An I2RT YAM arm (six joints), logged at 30 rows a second.
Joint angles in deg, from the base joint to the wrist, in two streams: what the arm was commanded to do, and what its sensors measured. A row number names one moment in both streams.
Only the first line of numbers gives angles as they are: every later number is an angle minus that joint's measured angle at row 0.
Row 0, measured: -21.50, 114.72, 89.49, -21.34, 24.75, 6.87
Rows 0 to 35, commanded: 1.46, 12.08, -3.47, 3.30, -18.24, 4.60; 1.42, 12.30, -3.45, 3.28, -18.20, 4.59; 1.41, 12.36, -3.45, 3.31, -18.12, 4.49; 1.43, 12.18, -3.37, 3.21, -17.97, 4.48; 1.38, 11.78, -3.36, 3.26, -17.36, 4.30; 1.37, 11.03, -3.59, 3.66, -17.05, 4.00; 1.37, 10.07, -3.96, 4.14, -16.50, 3.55; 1.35, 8.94, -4.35, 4.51, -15.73, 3.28; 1.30, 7.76, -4.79, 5.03, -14.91, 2.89; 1.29, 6.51, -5.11, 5.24, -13.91, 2.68; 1.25, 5.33, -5.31, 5.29, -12.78, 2.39; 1.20, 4.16, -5.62, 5.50, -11.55, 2.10; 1.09, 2.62, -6.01, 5.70, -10.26, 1.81; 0.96, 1.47, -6.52, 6.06, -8.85, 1.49; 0.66, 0.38, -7.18, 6.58, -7.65, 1.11; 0.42, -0.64, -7.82, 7.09, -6.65, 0.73; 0.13, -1.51, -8.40, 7.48, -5.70, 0.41; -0.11, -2.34, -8.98, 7.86, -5.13, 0.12; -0.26, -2.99, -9.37, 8.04, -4.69, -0.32; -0.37, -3.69, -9.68, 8.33, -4.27, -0.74; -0.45, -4.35, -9.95, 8.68, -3.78, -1.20; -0.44, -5.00, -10.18, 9.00, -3.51, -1.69; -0.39, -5.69, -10.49, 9.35, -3.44, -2.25; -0.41, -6.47, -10.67, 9.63, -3.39, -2.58; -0.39, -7.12, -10.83, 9.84, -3.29, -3.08; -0.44, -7.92, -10.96, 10.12, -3.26, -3.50; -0.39, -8.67, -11.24, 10.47, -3.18, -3.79; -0.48, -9.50, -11.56, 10.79, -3.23, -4.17; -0.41, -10.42, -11.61, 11.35, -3.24, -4.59; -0.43, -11.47, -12.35, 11.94, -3.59, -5.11; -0.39, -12.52, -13.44, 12.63, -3.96, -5.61; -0.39, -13.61, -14.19, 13.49, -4.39, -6.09; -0.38, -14.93, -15.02, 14.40, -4.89, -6.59; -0.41, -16.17, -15.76, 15.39, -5.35, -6.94; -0.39, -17.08, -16.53, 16.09, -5.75, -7.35; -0.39, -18.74, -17.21, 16.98, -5.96, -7.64
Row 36, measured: -1.33, -10.06, -15.58, 10.18, 0.42, -7.69
